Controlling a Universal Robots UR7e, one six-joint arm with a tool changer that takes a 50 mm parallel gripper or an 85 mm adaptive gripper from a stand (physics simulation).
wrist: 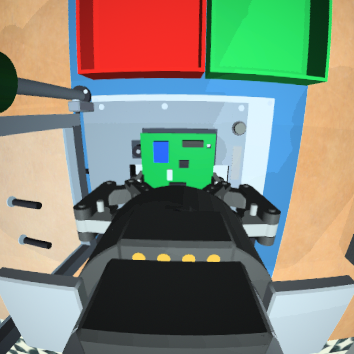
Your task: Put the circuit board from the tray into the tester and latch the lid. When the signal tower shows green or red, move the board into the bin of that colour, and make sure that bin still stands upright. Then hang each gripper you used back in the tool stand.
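Places are measured from the arm's base along level axes (x up, y left, z back), in millimetres.
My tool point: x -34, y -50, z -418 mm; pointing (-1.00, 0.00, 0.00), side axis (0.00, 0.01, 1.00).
Observation:
Ahead of a thing's pixels: the offset from my tool point to its middle. "spot": to the spot under its first point.
The green circuit board {dx -163, dy +2, dz +1 mm} (191, 154), with a blue part and dark chips, is at mid-view between the fingers of my gripper (179, 182). The gripper is shut on the board by its left and right edges; its body hides the near edge and most of the fingertips. The board is over the grey tester {spot: dx -195, dy -56, dz -69 mm} (115, 127); whether it touches it I cannot tell. A grey frame at the left edge of the tester may be the open lid. The red bin {dx -230, dy -198, dz -43 mm} (145, 35) and the green bin {dx -230, dy -198, dz +107 mm} (260, 35) stand upright, side by side beyond the tester.
A dark green rounded part {spot: dx -94, dy -94, dz -111 mm} (6, 81) on a grey pole {spot: dx -164, dy -97, dz -126 mm} (47, 89) is at the upper left, possibly the signal tower, with no lit colour showing. A grey bar {dx -87, dy -66, dz -112 mm} (37, 124) runs below it. Two dark pegs (27, 204) (37, 243) are at the left. A round knob {spot: dx -190, dy -57, dz +68 mm} (239, 128) is on the tester.

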